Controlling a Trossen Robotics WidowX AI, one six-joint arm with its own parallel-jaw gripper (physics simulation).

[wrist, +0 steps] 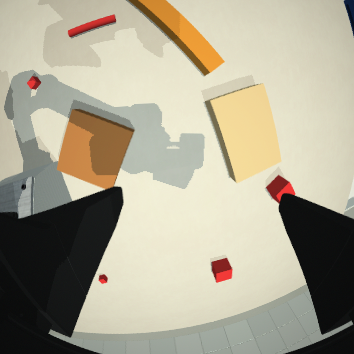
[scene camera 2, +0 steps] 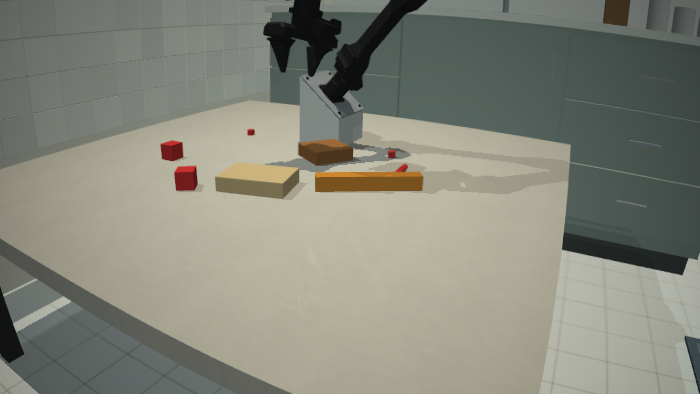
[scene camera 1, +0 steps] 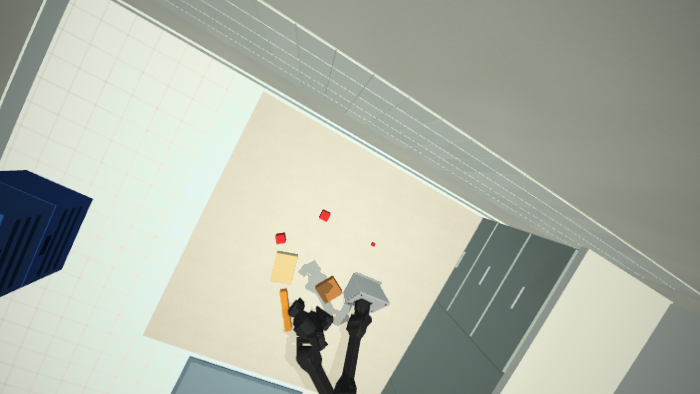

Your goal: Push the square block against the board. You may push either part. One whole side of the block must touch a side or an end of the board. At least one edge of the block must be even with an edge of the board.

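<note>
The orange-brown square block lies flat near the arm's grey base, partly in the arm's shadow. The pale yellow rectangular board lies flat, apart from the block, with a wide gap between them. Their sides are turned at different angles. My gripper is open and empty, high above the table. In the wrist view its left fingertip overlaps the view of the block's near corner, and its right one that of a red cube.
A long orange bar lies near one end of the board. One red cube is near the other end; another is farther off. A red rod and tiny red cubes also show.
</note>
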